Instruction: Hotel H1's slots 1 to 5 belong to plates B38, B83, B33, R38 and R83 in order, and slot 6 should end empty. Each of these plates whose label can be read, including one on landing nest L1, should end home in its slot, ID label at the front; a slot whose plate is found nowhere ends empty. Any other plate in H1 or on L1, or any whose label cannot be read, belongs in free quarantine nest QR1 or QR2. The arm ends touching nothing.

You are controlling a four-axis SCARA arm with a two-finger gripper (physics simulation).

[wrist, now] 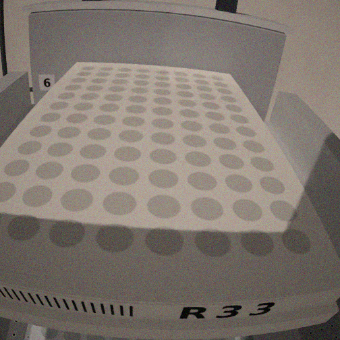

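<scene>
A pale plate (pixel 163 156) with rows of round wells fills most of the wrist view. Its front edge faces the camera and carries a barcode at the left and the label R33 (pixel 227 311) at the right, both readable. My gripper (pixel 150 97) is shut on this plate, with one grey finger at its left side and the other at its right side. The hotel's grey upright panel (pixel 160 42) stands behind the plate, with the slot number 6 (pixel 46 82) at its left. Whether the plate's underside touches a support is hidden. Plates B38, B83, B33, R38 and R83 do not show.
A dark upright post (pixel 3 45) stands at the far left edge. A dark part (pixel 226 5) shows above the panel's top edge. A shadow crosses the plate's front part. A plain beige background shows at the upper right.
</scene>
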